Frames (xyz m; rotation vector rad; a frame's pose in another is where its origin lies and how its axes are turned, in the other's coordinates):
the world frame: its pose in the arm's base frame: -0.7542 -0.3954 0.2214 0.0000 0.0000 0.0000
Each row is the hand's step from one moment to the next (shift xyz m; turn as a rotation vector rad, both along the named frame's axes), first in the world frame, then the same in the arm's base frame.
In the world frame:
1: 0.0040 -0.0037 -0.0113 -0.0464 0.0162 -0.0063
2: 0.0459 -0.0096 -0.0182 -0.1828 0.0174 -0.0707
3: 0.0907 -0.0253 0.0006 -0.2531 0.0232 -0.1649
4: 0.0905 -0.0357 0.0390 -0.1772 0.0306 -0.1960
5: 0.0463 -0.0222 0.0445 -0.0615 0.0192 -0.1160
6: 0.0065 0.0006 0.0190 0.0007 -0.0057 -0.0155
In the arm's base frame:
1: 0.0040 -0.0037 -0.0113 -0.0464 0.0162 -0.0063
2: 0.0459 -0.0096 -0.0182 -0.1828 0.0174 -0.0707
3: 0.0907 -0.0253 0.0006 -0.2531 0.0232 -0.1649
4: 0.0905 -0.0357 0.0390 -0.1772 0.0306 -0.1960
5: 0.0463 -0.0222 0.0445 -0.0615 0.0192 -0.1160
6: 0.0065 0.0006 0.0190 0.0007 -0.0057 -0.0155

